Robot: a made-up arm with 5 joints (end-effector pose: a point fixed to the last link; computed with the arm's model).
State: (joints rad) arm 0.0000 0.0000 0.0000 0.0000 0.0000
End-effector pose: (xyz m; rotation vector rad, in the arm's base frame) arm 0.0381 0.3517 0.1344 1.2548 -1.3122 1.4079
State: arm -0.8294 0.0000 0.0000 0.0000 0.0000
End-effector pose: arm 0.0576 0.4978 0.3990 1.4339 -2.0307 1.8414
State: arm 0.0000 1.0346 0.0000 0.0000 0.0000
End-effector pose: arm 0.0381 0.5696 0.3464 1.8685 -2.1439 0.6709
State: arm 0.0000 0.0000 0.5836 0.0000 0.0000
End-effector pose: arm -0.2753 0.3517 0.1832 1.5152 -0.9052 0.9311
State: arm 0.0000 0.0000 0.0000 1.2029 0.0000
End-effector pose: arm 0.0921 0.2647 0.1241 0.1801 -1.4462 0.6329
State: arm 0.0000 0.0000 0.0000 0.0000 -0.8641
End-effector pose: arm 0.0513 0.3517 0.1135 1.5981 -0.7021 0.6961
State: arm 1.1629 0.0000 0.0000 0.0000 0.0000
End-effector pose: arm -0.2572 0.0751 0.0519 0.8650 -0.4063 0.7525
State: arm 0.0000 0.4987 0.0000 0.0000 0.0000
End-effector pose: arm 0.0381 0.4846 0.2076 1.5704 -1.7289 1.1112
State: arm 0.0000 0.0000 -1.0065 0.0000 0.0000
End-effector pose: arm 0.4644 0.3517 0.4520 0.4911 -1.9247 2.1485
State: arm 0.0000 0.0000 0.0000 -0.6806 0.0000
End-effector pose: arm -0.0215 0.3557 0.1452 1.8854 -1.0259 1.7916
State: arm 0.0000 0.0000 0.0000 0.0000 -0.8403
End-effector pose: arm 0.0512 0.3517 0.1142 1.5921 -0.7194 0.7161
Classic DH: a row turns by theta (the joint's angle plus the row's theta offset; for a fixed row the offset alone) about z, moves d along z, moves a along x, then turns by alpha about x. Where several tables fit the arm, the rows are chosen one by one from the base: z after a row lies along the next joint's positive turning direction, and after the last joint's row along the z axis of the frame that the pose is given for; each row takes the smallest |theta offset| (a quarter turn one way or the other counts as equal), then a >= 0, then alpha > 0; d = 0 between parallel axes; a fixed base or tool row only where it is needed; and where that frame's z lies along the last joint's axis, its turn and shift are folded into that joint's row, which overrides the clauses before.
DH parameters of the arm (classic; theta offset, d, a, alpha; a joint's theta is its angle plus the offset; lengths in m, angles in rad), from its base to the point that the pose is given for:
base (fixed): 0.6741 0.5125 -0.0196 -1.9384
joint 1: -1.2912 0.3601 0.0544 -2.1926
joint 2: 0.458 0.1878 0.2485 1.5708
joint 3: -1.3913 -0.0087 -0.1357 1.5661
joint 4: 0 0.551 -0.0246 1.5755
joint 5: 1.4568 -0.1429 -0.0283 -0.1365
tool (fixed): -2.6753 0.06 0 0

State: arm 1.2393 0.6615 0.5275 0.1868 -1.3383
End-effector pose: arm -0.3478 0.3855 0.1377 1.2123 -0.0977 -1.3015
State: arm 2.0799 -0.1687 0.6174 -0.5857 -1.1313
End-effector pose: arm -0.4368 0.3556 0.4077 0.5461 0.5000 -1.6210
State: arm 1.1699 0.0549 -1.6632 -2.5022 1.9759
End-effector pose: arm 0.4822 -0.1120 0.1817 -1.7086 0.3808 -0.5289
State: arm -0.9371 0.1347 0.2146 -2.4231 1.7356
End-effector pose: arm -0.0572 0.3912 0.2596 -0.7395 0.2823 0.2979
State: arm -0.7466 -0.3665 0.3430 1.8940 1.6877
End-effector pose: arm 0.0134 0.2735 0.2093 -1.4587 -0.8080 1.4612
